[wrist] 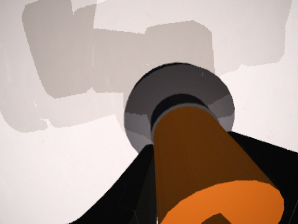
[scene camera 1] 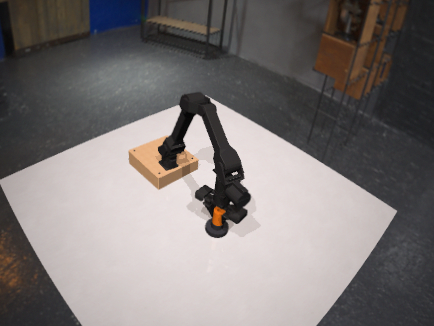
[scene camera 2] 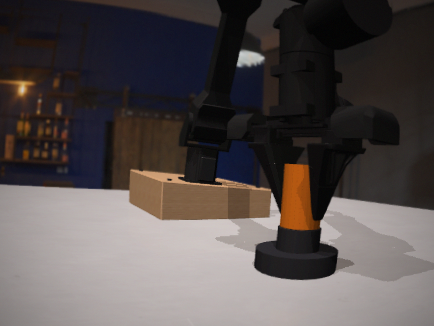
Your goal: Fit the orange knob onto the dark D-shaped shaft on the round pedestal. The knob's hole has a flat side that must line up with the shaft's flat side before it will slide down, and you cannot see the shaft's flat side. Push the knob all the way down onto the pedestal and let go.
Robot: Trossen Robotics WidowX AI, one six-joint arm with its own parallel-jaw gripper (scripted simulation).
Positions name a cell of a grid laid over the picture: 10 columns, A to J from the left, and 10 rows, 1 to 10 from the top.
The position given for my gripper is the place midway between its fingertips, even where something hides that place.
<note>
My gripper (scene camera 2: G7) holds an orange knob (scene camera 2: G7). I also see a dark round pedestal (scene camera 2: G8).
The orange knob also shows in the wrist view (wrist: G8). My gripper also shows in the wrist view (wrist: G7) and in scene camera 1 (scene camera 1: F7). The dark round pedestal also shows in the wrist view (wrist: F4).
</note>
